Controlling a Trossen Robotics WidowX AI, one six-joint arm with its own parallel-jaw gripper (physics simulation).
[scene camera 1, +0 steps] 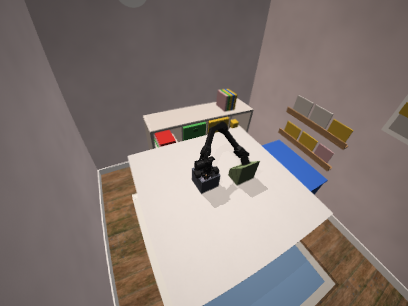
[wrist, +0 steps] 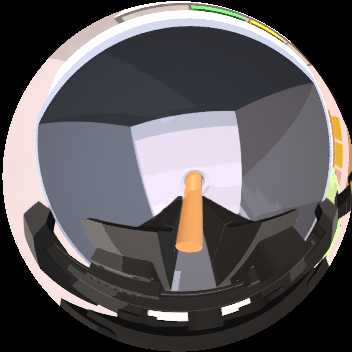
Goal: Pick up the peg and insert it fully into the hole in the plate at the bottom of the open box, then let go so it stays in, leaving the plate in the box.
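Frame: origin at the arm's base, x ahead, y left, z up, level; metres.
Seen in the pictures: gripper, fingertip midpoint: (scene camera 1: 205, 179) (wrist: 190, 200); arm's base, link origin: (scene camera 1: 246, 164).
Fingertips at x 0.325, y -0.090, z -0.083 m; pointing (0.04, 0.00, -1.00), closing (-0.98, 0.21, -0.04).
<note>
Pixels of each thing's top centre, then the offset from my fingertips to it. "spot": a spot on its surface instead. Level surfaces: height alone.
- orange peg, top centre: (wrist: 195, 239) 0.003 m back, 0.008 m right, 0.052 m up
- open dark box, top centre: (wrist: 208, 268) (scene camera 1: 206, 171) 0.006 m back, 0.013 m right, 0.072 m up
- pale plate, top centre: (wrist: 194, 182) 0.006 m back, 0.013 m right, 0.005 m down
- round rim, surface spot: (wrist: 205, 184) spot: 0.016 m back, 0.009 m right, 0.007 m down
- white table, surface height: 0.066 m down
An orange peg (wrist: 190, 220) shows in the wrist view, its near end low and its far end over the hole. My gripper (scene camera 1: 205, 174) (wrist: 190, 200) is shut on the peg, with one black finger on each side. It reaches down into the open dark box (scene camera 1: 210, 184) (wrist: 82, 165). The pale plate (wrist: 187, 147) lies at the bottom of the box. A round rim (wrist: 205, 184) marks the hole around the peg's far end. The views do not show whether that end is inside the hole or how deep. The fingertips are partly hidden in the scene view.
A green slanted block (scene camera 1: 243, 172) stands on the white table (scene camera 1: 225, 235), to the right of the box and below the arm's base side. A shelf unit (scene camera 1: 185, 114) with books (scene camera 1: 226, 99) stands behind the table. A blue bench (scene camera 1: 297, 165) is at the right.
</note>
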